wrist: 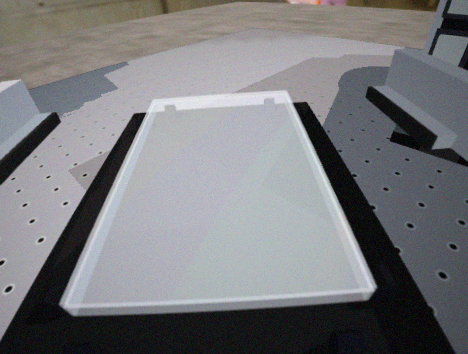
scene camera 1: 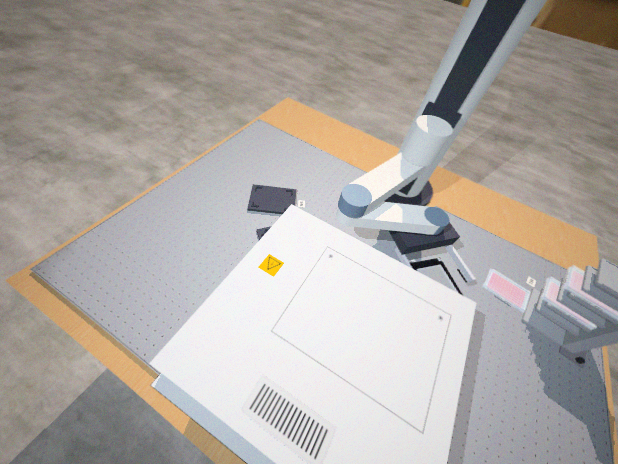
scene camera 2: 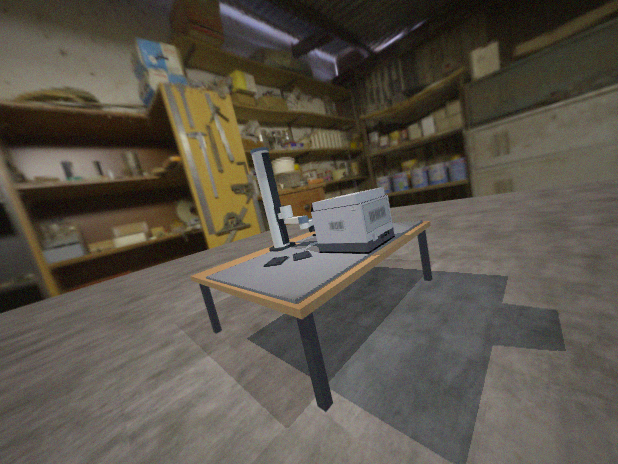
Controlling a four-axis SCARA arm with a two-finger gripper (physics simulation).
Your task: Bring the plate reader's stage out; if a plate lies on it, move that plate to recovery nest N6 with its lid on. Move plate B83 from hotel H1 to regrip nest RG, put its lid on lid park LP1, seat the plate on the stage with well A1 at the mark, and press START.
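Frame: origin at the arm's base, x ahead, y left, z up, level; centimetres.
Seen in the pictures: gripper, fingertip midpoint: point(wrist: 210, 84) point(scene camera 1: 448, 287); arm's base, origin of the base link: point(scene camera 2: 282, 247).
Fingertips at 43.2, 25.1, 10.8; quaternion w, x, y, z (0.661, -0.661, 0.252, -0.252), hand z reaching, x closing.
Offsets run from my fingertips to a thing's top centre, as dx, dy, dz. "spot": to the spot under its first point.
A clear lid @[-1.0, -1.2, -2.3] point(wrist: 220, 200) lies flat on a black holder @[-1.6, -1.8, -2.5] point(wrist: 345, 185) point(scene camera 1: 450, 275) in the wrist view. My gripper point(wrist: 210, 84) point(scene camera 1: 434, 269) is open, with one finger on each side of the lid and a gap to both its long edges. A pink plate @[-18.0, +19.9, -8.1] point(scene camera 1: 507, 289) lies beside a small label right of the gripper in scene camera 1; the label is too small to read. The white plate reader @[+36.9, -21.9, +25.2] point(scene camera 1: 360, 340) point(scene camera 2: 345, 222) stands in front of the arm. Its stage and START button cannot be made out. The hotel @[spot: -12.6, +32.2, -8.7] point(scene camera 1: 547, 325) holds plates at the right edge.
A dark nest @[-3.1, -62.1, -7.7] point(scene camera 1: 272, 198) point(scene camera 2: 276, 261) lies behind the reader, and a second dark nest @[+8.6, -48.5, -7.5] point(scene camera 1: 262, 232) point(scene camera 2: 302, 255) is partly hidden by it in scene camera 1. The arm's column point(scene camera 1: 480, 60) point(scene camera 2: 270, 200) rises near the table's back edge. Grey structure point(wrist: 425, 70) shows at the wrist view's right.
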